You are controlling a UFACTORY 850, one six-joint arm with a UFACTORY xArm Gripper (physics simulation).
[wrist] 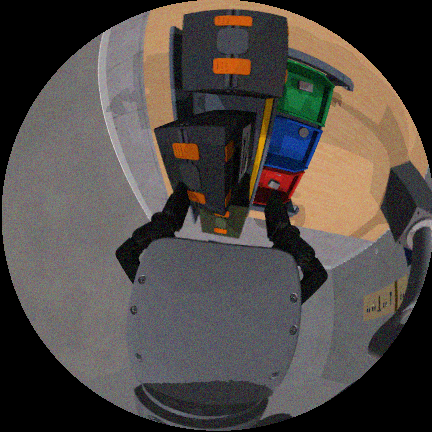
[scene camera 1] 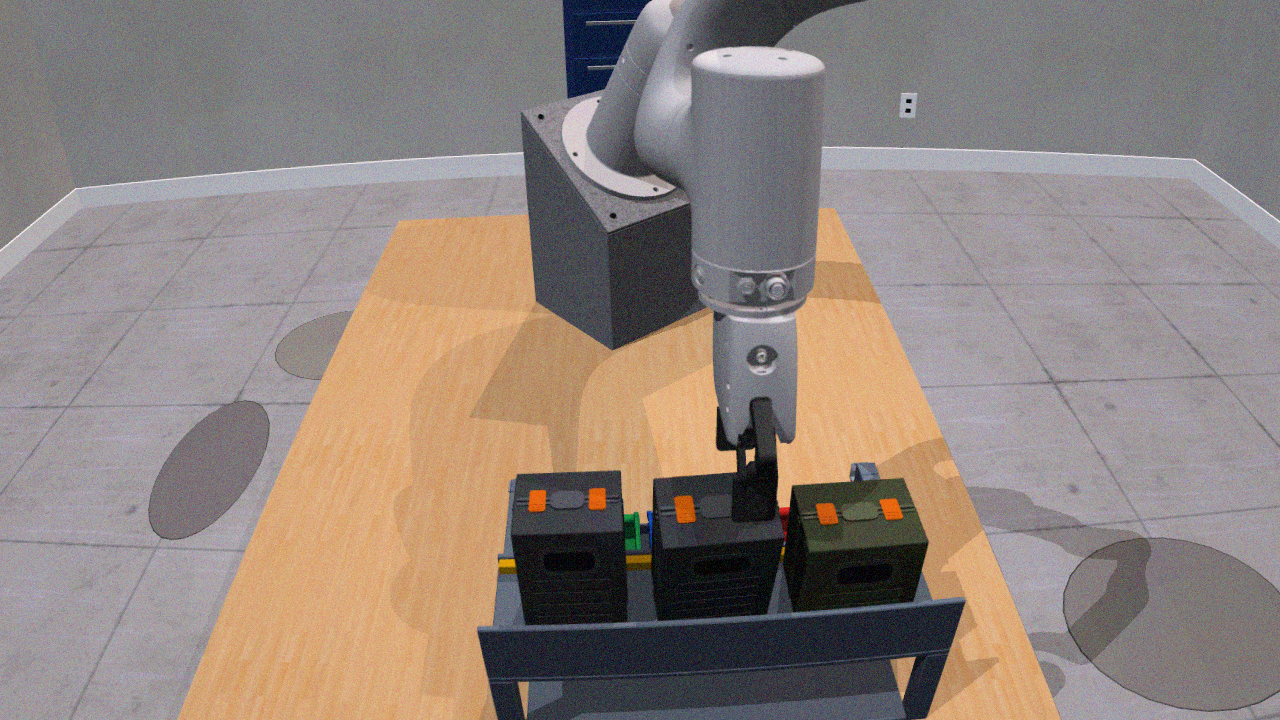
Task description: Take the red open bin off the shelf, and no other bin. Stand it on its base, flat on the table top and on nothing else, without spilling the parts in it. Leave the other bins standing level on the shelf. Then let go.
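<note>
The red bin (scene camera 1: 785, 523) (wrist: 287, 179) sits on the shelf (scene camera 1: 716, 646) (wrist: 174, 65), largely hidden behind the black cases in the scene view. A light grey part shows inside it in the wrist view. The blue bin (scene camera 1: 650, 528) (wrist: 290, 147) is beside it, then the green bin (scene camera 1: 632, 530) (wrist: 307, 102). My gripper (scene camera 1: 754, 501) (wrist: 227, 195) is open and empty. In the wrist view its right finger is over the near end of the red bin, and its left finger is beside the middle black case, which appears to lean away from the bins.
The middle black case (scene camera 1: 716, 559) (wrist: 202, 165), another black case (scene camera 1: 570, 528) (wrist: 232, 40) and an olive case (scene camera 1: 859, 537) (wrist: 240, 222) stand along the shelf. A yellow strip (wrist: 260, 150) separates them from the bins. The wooden table (scene camera 1: 429, 358) extends toward the robot's base block (scene camera 1: 572, 250).
</note>
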